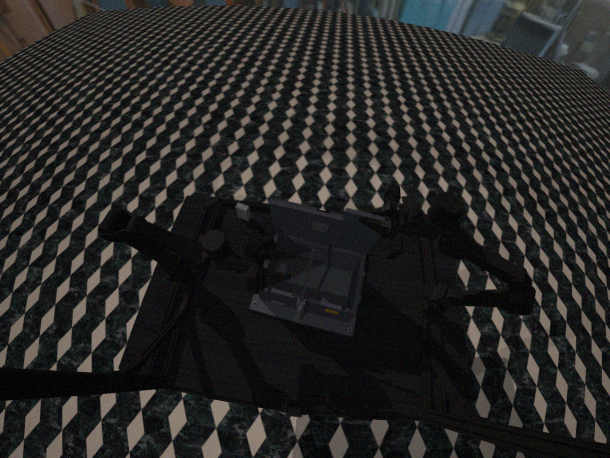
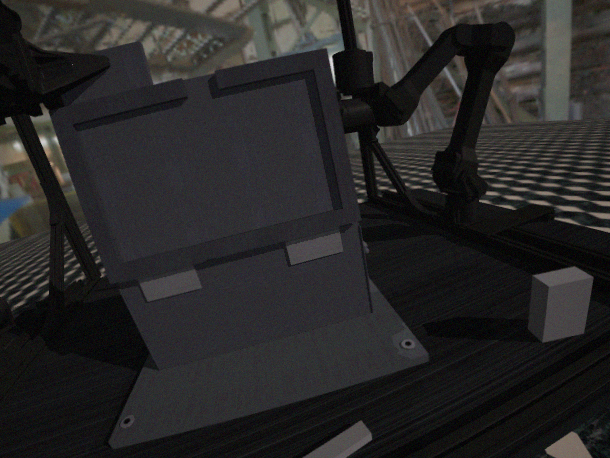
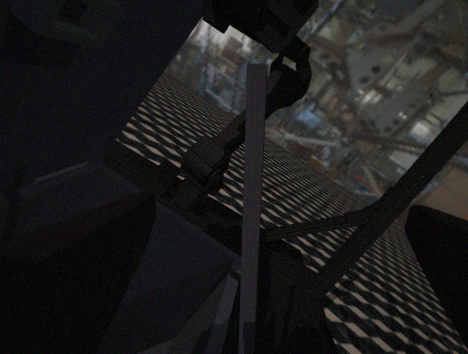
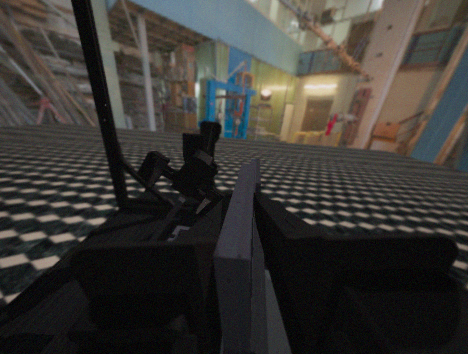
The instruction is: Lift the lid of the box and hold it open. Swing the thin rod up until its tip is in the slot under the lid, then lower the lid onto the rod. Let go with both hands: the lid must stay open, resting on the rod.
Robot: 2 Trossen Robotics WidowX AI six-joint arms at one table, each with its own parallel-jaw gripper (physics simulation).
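Places are measured from the left arm's base along level axes (x ahead, y left, z up), in metres.
Pixels of known places: left gripper, fingertip midpoint: point(image 1: 293, 265) point(image 3: 279, 210) point(image 4: 171, 203); right gripper, fingertip midpoint: point(image 1: 359, 216) point(image 2: 111, 64) point(image 4: 243, 199); left arm's base at its link origin: point(image 1: 186, 277) point(image 2: 463, 219); right arm's base at its link origin: point(image 1: 429, 308) point(image 2: 3, 370) point(image 3: 184, 203).
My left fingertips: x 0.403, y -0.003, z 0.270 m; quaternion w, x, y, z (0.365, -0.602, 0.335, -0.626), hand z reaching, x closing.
Note:
For each thing: its top centre in the pictures, then the offset to it from my left fingertips. "spot": a spot on its surface instead. Level surfaces: height alone.
- black tripod pole at a spot on its surface: point(image 2: 349, 27) spot: 0.371 m back, 0.337 m right, 0.222 m up
- pale grey bar at a spot on its surface: point(image 2: 339, 443) spot: 0.035 m ahead, 0.322 m left, 0.279 m down
- dark mat at its surface level: 0.289 m down
The grey box point(image 1: 312, 291) point(image 2: 258, 377) stands on a dark mat with its lid point(image 1: 317, 224) point(image 2: 212, 159) point(image 4: 239, 228) raised nearly upright. My right gripper point(image 1: 386, 223) point(image 4: 243, 199) is shut on the lid's side edge and holds it up. The thin rod point(image 3: 251, 158) point(image 2: 365, 273) stands upright beside the box wall. Its top end is near the lid, but I cannot tell whether it sits in the slot. My left gripper point(image 1: 262, 256) point(image 2: 349, 114) is open beside the rod, with nothing gripped.
A black tripod pole point(image 2: 349, 27) point(image 4: 99, 105) rises behind the left arm. A pale grey bar point(image 2: 339, 443) lies on the dark mat point(image 1: 212, 363) in front of the box's base plate. The checkered table runs all around.

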